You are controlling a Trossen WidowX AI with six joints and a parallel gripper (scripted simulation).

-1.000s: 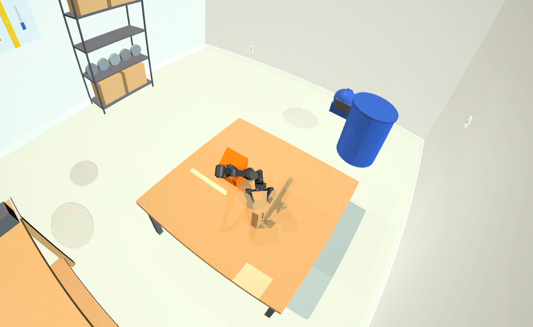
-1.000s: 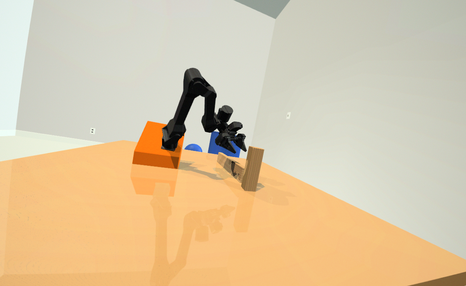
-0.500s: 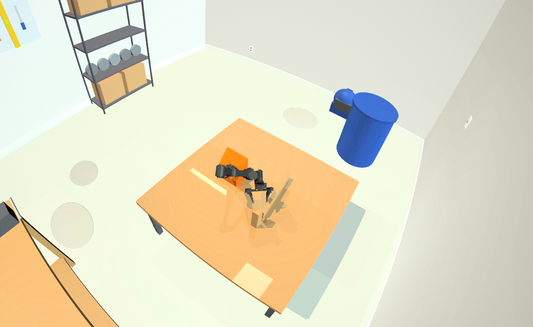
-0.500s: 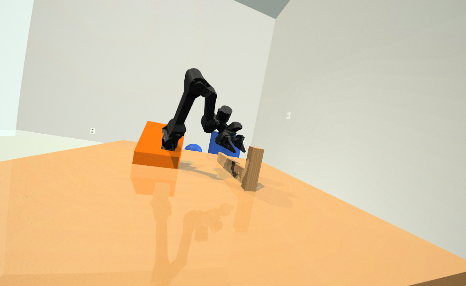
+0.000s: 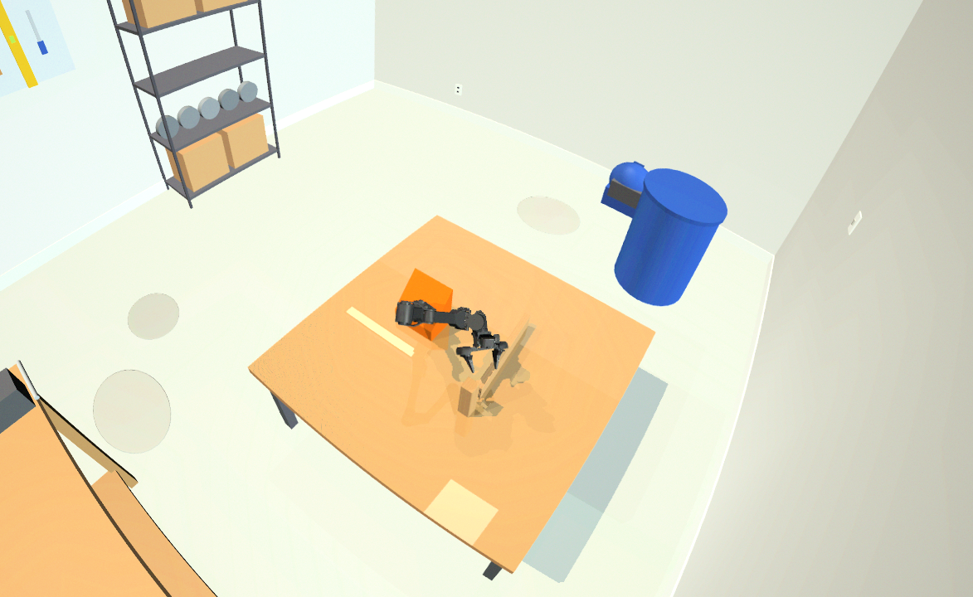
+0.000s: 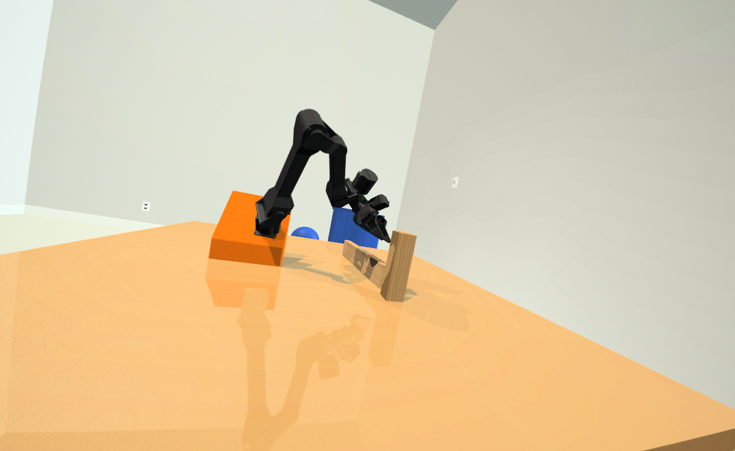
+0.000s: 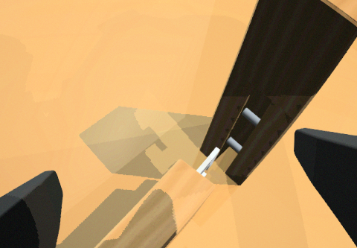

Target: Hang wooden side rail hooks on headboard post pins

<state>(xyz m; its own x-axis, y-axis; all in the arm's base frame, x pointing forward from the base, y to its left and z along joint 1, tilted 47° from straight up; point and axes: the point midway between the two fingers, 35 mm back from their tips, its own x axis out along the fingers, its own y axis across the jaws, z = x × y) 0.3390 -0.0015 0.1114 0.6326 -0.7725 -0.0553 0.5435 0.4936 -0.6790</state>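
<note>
Right now my gripper tip is 10 mm short of the headboard post, 100 mm to the left of it and 50 mm above it.
</note>
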